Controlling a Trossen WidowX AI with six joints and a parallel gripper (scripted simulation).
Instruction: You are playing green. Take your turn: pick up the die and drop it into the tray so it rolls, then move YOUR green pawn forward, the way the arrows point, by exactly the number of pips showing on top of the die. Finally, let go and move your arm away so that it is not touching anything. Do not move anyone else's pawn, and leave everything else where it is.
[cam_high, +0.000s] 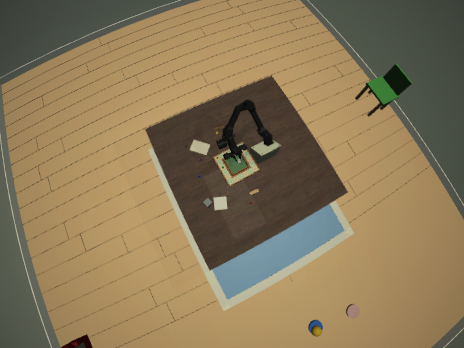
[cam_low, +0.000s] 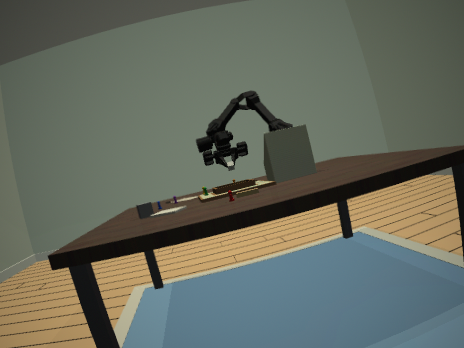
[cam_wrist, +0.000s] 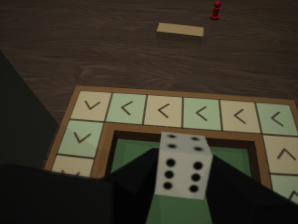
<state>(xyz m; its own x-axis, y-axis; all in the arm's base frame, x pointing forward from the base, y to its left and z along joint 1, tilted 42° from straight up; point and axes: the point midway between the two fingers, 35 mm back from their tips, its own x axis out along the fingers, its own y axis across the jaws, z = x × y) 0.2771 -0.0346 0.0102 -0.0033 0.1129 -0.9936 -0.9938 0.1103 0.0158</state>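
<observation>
The green pawn is 120 mm ahead of my gripper tip, 80 mm below it and 50 mm to the right of it. From my gripper tip the other things lie so: orange pawn 130 mm to the right, 80 mm below, 20 mm behind; white die right at my gripper tip; green tray 100 mm below, 20 mm to the right, 10 mm ahead.
</observation>
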